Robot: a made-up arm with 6 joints.
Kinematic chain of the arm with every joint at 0, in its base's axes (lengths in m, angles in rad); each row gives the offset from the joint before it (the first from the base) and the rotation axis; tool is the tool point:
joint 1: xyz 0 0 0.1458 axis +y
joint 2: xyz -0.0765 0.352 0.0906 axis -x
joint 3: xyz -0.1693 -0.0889 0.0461 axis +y
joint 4: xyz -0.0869 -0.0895 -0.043 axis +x
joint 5: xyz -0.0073 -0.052 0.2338 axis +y
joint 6: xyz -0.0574 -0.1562 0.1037 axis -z
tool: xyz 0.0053 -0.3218 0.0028
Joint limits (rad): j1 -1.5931..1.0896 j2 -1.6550..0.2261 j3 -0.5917..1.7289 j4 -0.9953..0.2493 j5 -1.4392..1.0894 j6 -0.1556..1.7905
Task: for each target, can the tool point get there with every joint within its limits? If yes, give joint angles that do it. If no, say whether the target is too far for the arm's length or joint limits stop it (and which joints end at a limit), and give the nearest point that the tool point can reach.
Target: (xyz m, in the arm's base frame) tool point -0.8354 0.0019 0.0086
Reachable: yes | joints -1.0486 -0.0426 -0.1183 -0.7484 0.0310 0.2567
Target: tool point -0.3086 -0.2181 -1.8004
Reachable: no: too far | nearest point -0.2379 -0.0110 -0.7111 | short by 1.111 m
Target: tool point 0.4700 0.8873 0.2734
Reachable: no: joint limits stop it (at a limit: joint 1, joint 2, joint 4, joint 5) | nearest point 0.4104 0.6859 0.3120 | short by 0.214 m
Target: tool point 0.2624 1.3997 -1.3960
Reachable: no: too far | nearest point 0.1325 0.5710 -0.6329 | short by 1.134 m
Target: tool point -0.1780 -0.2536 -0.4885
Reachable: yes | joints -1.1935 -1.3810 -0.2540 -0.5519 0.6641 0.8777
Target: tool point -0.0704 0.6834 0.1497
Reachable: no: joint limits stop it (at a limit: joint 1, joint 2, joint 3, joint 4, joint 5, joint 6) | nearest point -0.1846 0.6376 0.3289 | short by 0.217 m
